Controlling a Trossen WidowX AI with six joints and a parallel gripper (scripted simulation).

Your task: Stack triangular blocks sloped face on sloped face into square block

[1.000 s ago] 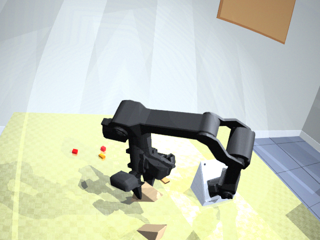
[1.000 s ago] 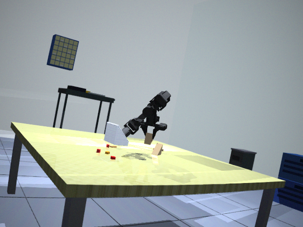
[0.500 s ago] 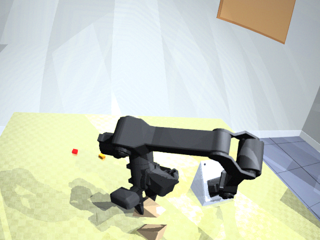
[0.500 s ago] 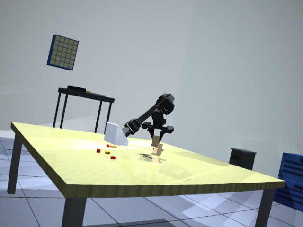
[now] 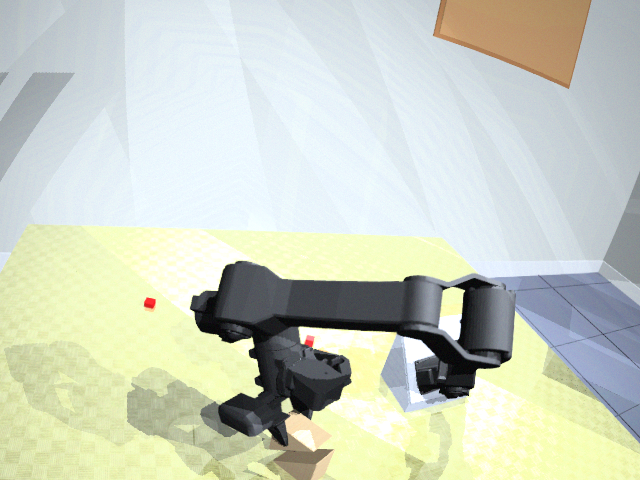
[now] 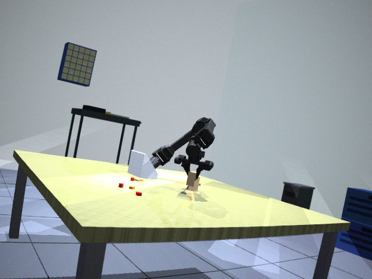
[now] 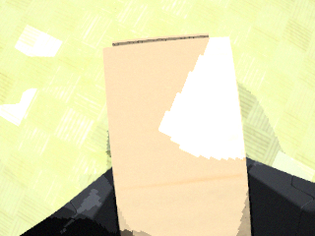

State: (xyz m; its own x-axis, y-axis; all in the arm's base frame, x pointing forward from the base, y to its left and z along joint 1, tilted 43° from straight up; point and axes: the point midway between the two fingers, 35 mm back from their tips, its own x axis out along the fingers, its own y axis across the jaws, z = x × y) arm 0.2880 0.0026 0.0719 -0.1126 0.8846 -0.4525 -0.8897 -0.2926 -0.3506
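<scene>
My gripper tip is now 10 mm to the left of the tan triangular block and 10 mm below it. From my gripper tip the other things lie so: small orange cube: 370 mm to the right, 60 mm below, 40 mm ahead; flat tan piece: 210 mm to the right, 160 mm behind, 60 mm below.
</scene>
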